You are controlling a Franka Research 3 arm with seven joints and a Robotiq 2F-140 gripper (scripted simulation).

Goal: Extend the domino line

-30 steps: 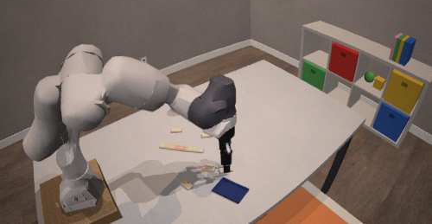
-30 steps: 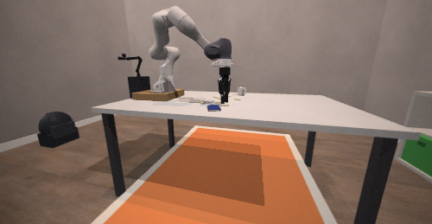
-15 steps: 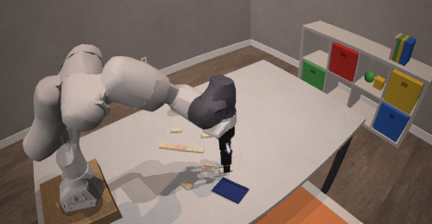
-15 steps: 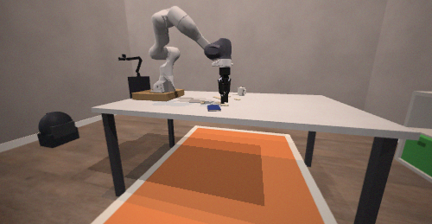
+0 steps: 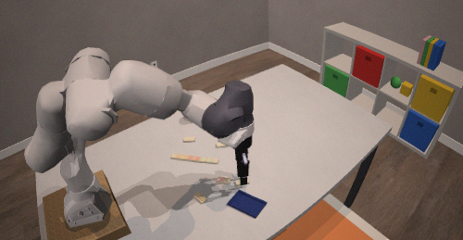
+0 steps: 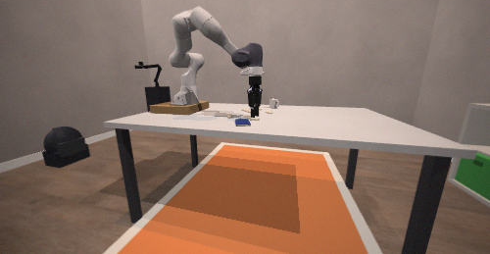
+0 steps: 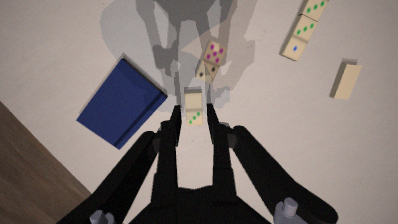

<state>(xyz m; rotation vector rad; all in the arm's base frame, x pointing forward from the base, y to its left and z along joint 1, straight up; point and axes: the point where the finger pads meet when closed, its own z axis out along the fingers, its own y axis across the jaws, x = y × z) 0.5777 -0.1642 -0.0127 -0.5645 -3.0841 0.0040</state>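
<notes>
Now: the blue book 5 cm behind my hand, 10 cm to the right of it and 5 cm below it. From my hand the other things lie so: cream domino: 5 cm ahead, 24 cm to the left, 5 cm below; white mug: 6 cm ahead, 48 cm to the left, 2 cm below.
</notes>
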